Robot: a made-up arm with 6 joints.
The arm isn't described. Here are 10 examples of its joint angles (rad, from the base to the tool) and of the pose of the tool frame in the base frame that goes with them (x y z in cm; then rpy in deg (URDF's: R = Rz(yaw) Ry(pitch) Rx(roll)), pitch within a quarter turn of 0, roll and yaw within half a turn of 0).
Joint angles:
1: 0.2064 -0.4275 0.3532 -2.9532 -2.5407 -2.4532
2: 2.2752 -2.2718 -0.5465 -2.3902 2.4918 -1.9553
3: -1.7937 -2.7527 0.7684 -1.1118 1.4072 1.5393
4: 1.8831 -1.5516 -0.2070 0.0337 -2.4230 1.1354
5: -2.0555 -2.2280 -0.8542 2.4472 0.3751 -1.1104
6: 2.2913 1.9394 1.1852 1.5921 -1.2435 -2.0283
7: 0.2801 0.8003 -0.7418 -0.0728 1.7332 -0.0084
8: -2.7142 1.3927 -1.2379 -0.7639 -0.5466 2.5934
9: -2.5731 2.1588 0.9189 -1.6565 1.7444 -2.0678
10: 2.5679 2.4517 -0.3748 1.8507 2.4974 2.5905
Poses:
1: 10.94 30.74 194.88 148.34 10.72 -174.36
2: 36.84 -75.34 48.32 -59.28 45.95 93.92
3: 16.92 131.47 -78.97 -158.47 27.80 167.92
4: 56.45 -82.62 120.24 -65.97 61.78 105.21
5: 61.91 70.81 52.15 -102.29 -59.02 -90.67
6: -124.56 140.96 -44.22 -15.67 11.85 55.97
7: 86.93 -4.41 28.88 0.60 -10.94 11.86
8: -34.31 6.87 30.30 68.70 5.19 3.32
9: -79.61 -53.74 -118.52 137.55 -7.81 114.69
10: -4.25 -6.58 -105.73 -56.93 -23.92 -173.71
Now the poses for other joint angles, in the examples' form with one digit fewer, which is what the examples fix.
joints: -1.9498 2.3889 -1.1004 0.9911 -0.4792 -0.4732
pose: -10.6 15.3 -41.9 138.0 -32.7 95.6
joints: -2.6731 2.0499 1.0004 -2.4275 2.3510 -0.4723
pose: -104.3 -76.8 -101.2 47.4 -20.0 56.5
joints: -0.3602 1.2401 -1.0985 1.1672 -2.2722 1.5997
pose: 59.2 -34.2 -7.7 28.7 -42.3 -92.3
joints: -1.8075 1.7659 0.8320 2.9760 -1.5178 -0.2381
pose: -11.9 -168.4 -53.3 -159.7 -32.9 -114.9
